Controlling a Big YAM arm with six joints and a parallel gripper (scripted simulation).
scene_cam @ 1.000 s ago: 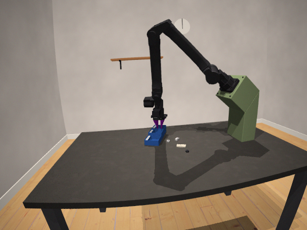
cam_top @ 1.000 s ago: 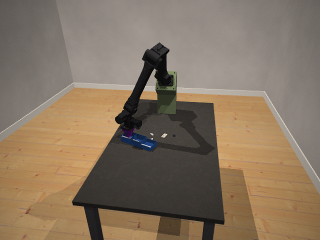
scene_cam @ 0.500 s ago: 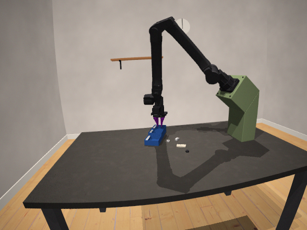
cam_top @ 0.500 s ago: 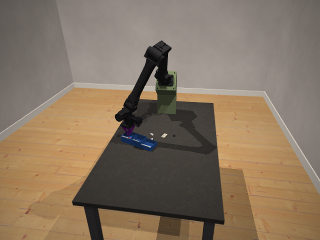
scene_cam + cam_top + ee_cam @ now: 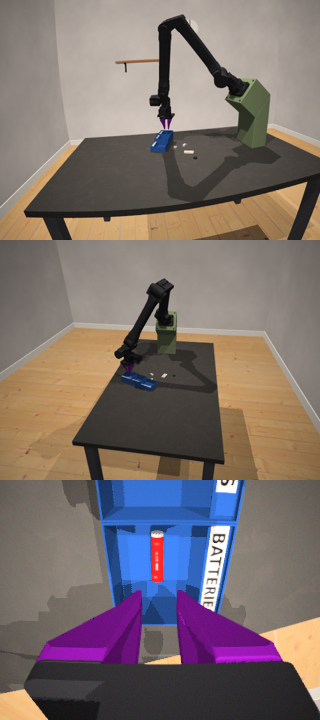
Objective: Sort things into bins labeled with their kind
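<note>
Now: hand 25 cm to the right of the cream domino, 7 cm above it and 6 cm past it. Also, from my hand: grey nut: 16 cm to the left, 7 cm below, 1 cm behind; red battery: 6 cm below; dark hex nut: 32 cm to the left, 7 cm below, 7 cm behind.
</note>
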